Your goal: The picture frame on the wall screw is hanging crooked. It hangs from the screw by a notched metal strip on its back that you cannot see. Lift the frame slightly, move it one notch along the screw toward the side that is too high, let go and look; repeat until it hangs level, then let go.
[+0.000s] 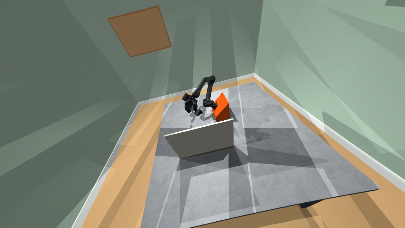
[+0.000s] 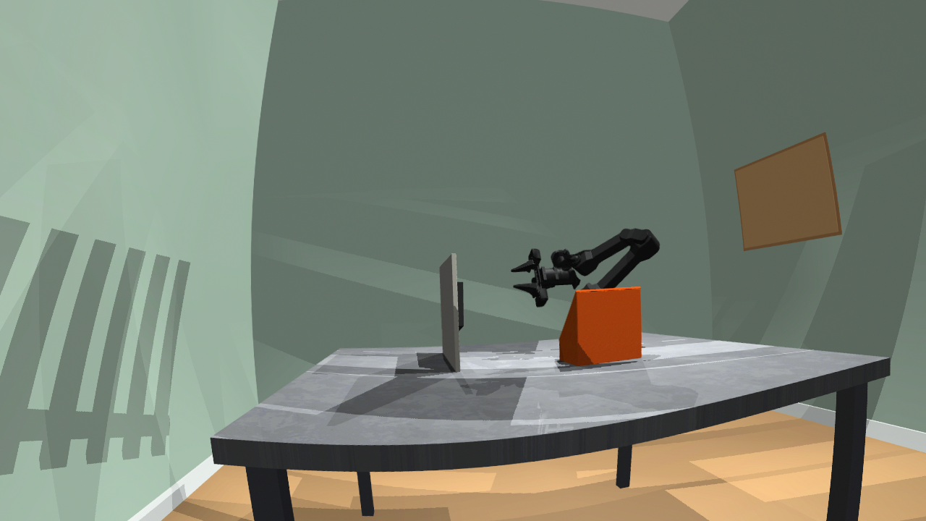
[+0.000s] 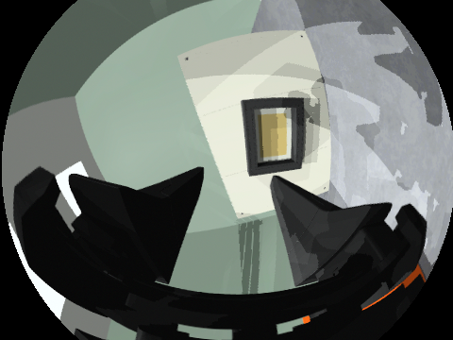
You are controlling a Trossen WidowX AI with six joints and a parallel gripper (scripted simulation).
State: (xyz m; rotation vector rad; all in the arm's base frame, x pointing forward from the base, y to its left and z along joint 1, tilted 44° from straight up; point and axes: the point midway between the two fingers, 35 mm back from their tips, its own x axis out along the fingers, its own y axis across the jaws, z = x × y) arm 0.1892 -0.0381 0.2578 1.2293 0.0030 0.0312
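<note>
My gripper tip is 19 cm short of the picture frame, 9 cm above it and 3 cm to the right of it. Round my gripper tip: wall panel 20 cm ahead, 10 cm below, 2 cm to the left.
</note>
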